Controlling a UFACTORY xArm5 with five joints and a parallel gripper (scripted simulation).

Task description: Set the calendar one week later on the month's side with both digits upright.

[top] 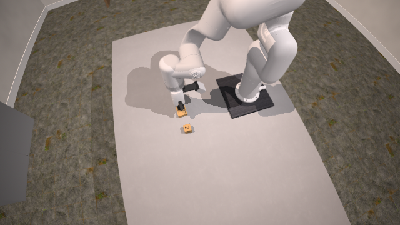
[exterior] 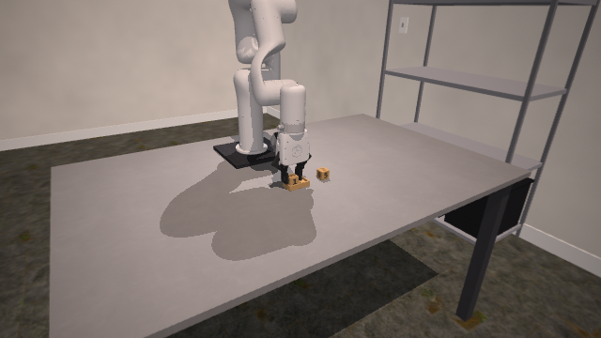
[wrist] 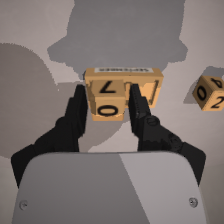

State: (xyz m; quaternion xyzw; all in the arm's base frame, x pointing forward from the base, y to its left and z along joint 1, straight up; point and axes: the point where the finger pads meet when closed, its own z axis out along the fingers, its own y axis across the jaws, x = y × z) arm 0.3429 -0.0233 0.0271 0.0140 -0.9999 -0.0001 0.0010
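Now: hand 30 mm above the wooden calendar tray and 20 mm to the right of it.
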